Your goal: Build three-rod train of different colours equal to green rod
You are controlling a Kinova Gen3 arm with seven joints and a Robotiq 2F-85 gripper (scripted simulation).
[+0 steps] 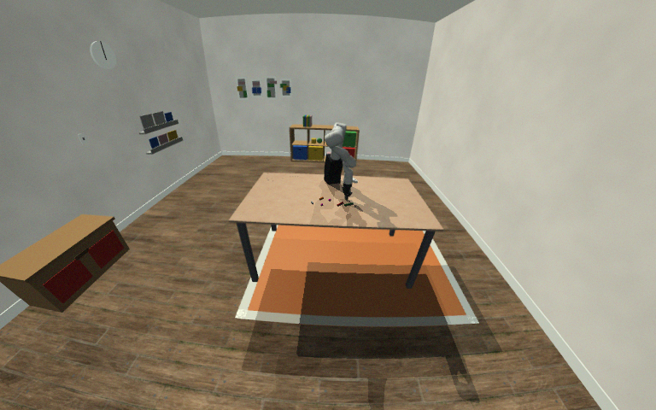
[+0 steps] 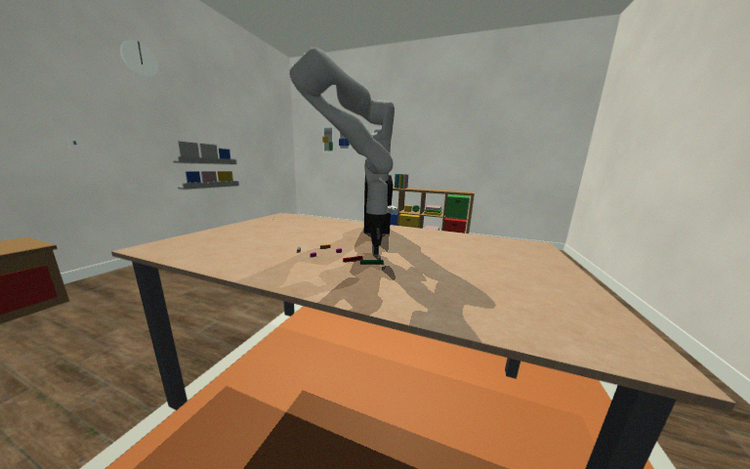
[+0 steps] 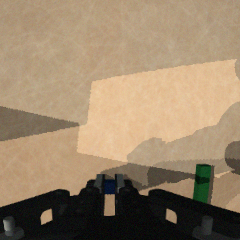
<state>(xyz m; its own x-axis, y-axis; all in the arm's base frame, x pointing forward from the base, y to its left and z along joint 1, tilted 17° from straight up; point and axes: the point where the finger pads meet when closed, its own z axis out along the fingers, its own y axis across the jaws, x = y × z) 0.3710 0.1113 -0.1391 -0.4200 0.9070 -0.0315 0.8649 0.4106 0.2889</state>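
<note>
The blue rod lies 1 cm below my hand. Round my hand: green rod 8 cm ahead, 2 cm below, 1 cm to the left; red rod 8 cm ahead, 6 cm to the right, 2 cm below; orange rod 21 cm to the right, 2 cm below.
</note>
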